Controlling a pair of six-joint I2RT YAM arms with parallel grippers.
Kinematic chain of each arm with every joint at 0, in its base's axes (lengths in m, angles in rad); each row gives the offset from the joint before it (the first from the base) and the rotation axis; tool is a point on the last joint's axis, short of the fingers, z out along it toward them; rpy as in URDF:
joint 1: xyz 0 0 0.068 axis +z
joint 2: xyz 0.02 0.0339 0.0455 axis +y
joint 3: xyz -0.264 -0.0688 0 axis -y
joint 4: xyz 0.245 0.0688 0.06 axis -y
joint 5: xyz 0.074 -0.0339 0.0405 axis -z
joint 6: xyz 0.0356 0 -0.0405 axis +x
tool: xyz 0 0 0 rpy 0 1.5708 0
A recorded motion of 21 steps. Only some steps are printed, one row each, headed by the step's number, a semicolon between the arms.
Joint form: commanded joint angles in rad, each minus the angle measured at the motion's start. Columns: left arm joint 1, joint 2, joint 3, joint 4, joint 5, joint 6; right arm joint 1, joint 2, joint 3, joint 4, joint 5, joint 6.
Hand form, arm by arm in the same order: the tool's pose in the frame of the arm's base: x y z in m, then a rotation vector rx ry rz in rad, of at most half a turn. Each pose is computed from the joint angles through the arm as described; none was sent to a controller.
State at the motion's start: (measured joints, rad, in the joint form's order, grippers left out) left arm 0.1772 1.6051 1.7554 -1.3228 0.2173 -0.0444; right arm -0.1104 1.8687 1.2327 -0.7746 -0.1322 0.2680
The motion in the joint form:
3: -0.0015 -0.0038 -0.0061 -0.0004 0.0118 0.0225; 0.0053 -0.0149 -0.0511 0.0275 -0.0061 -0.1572
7: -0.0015 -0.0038 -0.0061 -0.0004 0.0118 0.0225; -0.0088 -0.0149 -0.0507 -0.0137 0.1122 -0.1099
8: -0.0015 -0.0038 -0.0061 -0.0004 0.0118 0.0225; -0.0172 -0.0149 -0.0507 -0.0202 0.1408 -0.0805
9: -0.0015 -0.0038 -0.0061 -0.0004 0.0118 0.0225; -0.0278 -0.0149 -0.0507 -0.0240 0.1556 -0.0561
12: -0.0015 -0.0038 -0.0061 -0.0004 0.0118 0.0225; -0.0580 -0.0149 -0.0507 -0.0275 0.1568 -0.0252
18: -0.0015 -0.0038 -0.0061 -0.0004 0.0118 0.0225; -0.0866 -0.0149 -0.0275 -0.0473 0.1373 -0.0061
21: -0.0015 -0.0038 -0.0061 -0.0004 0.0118 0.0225; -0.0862 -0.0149 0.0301 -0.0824 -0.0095 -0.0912
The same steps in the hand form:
3: 0.3001 0.0451 0.3726 -0.2057 2.7111 -0.2700; 0.3379 -0.0307 0.1534 0.3059 2.9679 0.2073
7: 0.3001 0.0451 0.3726 -0.2057 2.7111 -0.2700; 0.3326 -0.0391 0.1526 0.4173 3.0023 0.0336
8: 0.3001 0.0451 0.3726 -0.2057 2.7111 -0.2700; 0.3315 -0.0428 0.1525 0.4772 2.9995 -0.0083
9: 0.3001 0.0451 0.3726 -0.2057 2.7111 -0.2700; 0.3305 -0.0468 0.1524 0.5312 2.9935 -0.0299
12: 0.3001 0.0451 0.3726 -0.2057 2.7111 -0.2700; 0.3286 -0.0567 0.1524 0.6232 2.9792 -0.0319
18: 0.3001 0.0451 0.3726 -0.2057 2.7111 -0.2700; 0.3296 -0.0660 0.1578 0.6921 2.9614 -0.0028
21: 0.3001 0.0451 0.3726 -0.2057 2.7111 -0.2700; 0.3383 -0.0623 0.1719 0.5458 2.9604 0.2118

